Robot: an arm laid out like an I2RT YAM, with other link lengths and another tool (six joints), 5 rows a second.
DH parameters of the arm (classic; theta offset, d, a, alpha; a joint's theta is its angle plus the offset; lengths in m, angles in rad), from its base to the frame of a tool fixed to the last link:
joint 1: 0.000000 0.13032 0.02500 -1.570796
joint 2: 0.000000 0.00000 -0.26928 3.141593
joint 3: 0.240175 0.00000 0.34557 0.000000
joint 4: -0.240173 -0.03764 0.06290 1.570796
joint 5: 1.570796 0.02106 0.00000 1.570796
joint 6: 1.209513 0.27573 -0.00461 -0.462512
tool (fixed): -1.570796 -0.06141 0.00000 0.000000
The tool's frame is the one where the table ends.
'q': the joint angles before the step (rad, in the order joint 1, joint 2, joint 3, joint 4, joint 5, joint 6). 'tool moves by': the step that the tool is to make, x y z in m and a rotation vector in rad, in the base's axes. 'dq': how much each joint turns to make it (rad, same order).
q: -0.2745 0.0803 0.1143 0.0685 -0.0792 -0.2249
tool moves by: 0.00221 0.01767 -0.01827 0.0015 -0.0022 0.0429
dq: 0.0545 -0.0622 -0.0683 0.0079 0.0117 0.0008
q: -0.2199 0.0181 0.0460 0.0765 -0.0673 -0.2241
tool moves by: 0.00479 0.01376 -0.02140 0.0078 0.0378 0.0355
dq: 0.0431 -0.0024 -0.0317 -0.0093 0.0075 -0.0004
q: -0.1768 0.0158 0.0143 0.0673 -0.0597 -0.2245
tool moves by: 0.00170 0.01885 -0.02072 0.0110 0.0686 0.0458
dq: 0.0568 -0.0008 -0.0030 -0.0672 0.0109 0.0004
